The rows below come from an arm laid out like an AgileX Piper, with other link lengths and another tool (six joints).
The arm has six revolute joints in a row. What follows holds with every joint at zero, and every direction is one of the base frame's.
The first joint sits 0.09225 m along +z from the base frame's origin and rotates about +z.
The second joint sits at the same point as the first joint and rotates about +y.
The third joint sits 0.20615 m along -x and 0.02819 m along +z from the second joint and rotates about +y.
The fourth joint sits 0.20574 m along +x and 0.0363 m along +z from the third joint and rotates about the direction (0.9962, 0, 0.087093).
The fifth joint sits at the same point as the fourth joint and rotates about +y.
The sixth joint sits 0.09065 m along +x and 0.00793 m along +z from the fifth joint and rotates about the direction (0.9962, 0, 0.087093).
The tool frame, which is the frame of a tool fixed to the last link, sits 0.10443 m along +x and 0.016 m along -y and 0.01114 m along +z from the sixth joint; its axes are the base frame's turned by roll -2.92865, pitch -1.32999 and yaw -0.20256 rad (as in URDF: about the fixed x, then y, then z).
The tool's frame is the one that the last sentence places.
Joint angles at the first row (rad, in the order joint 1, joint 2, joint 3, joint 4, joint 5, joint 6):
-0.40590, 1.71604, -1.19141, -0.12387, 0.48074, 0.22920
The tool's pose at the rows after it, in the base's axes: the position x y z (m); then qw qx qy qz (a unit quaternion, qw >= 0):
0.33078, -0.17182, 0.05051, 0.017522, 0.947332, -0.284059, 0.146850
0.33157, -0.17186, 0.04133, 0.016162, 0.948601, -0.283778, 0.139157
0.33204, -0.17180, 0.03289, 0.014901, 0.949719, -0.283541, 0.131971
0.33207, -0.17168, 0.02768, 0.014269, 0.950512, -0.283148, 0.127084
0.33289, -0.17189, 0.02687, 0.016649, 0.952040, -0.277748, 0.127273
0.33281, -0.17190, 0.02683, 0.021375, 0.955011, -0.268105, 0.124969
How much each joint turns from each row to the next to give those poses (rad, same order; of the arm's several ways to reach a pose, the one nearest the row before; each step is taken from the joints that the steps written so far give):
-0.00001, 0.04291, -0.00001, 0.00001, -0.00222, -0.00253
0.00000, 0.02839, -0.00001, -0.00001, -0.01273, 0.00001
0.00000, 0.02586, 0.00000, 0.00001, -0.01123, -0.00001
-0.00001, 0.01556, 0.00005, 0.00000, -0.00575, -0.00074
0.00002, 0.00404, -0.00005, -0.00001, -0.00563, -0.01184
-0.00002, 0.00000, 0.00002, 0.00001, 0.00226, -0.02266

